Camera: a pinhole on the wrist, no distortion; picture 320 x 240 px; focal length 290.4 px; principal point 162.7 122.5 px. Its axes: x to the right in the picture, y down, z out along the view. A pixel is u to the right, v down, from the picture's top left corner.
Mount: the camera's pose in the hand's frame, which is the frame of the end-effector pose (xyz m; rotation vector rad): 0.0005 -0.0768 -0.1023 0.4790 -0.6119 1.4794
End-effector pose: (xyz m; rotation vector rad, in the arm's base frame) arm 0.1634 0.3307 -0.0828 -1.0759 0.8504 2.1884
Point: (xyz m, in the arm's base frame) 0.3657 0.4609 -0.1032
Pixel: 64 206
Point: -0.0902 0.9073 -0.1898
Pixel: outside the picture
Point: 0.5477 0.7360 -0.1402
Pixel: 10 148
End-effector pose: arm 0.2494 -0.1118 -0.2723 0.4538 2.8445 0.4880
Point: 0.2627 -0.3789 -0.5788
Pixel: 160 135
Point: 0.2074 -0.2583 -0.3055
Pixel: 142 112
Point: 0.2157 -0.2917 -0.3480
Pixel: 127 129
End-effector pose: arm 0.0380 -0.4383 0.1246 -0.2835 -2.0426 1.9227
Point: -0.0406 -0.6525 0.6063
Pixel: 95 74
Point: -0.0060 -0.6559 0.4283
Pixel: 175 104
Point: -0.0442 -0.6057 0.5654
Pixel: 90 60
